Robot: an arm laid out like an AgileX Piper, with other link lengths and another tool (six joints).
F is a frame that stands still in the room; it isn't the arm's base.
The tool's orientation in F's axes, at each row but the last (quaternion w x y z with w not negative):
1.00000 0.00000 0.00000 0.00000
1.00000 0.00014 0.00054 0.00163
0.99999 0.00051 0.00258 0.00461
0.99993 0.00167 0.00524 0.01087
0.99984 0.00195 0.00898 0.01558
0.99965 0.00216 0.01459 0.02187
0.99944 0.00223 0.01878 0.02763
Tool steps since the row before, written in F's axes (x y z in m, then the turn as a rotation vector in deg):
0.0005 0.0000 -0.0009 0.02 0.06 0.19
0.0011 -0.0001 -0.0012 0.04 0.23 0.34
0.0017 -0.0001 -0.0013 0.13 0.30 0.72
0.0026 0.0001 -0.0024 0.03 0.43 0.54
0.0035 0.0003 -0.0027 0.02 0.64 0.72
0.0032 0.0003 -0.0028 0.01 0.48 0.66
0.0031 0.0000 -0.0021 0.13 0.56 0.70
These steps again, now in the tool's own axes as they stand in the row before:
0.0005 0.0000 -0.0009 0.02 0.06 0.19
0.0011 -0.0001 -0.0012 0.04 0.23 0.34
0.0017 -0.0001 -0.0013 0.13 0.30 0.72
0.0026 0.0000 -0.0024 0.03 0.43 0.54
0.0036 0.0002 -0.0026 0.03 0.64 0.72
0.0033 0.0001 -0.0027 0.01 0.48 0.66
0.0032 -0.0002 -0.0020 0.13 0.56 0.70

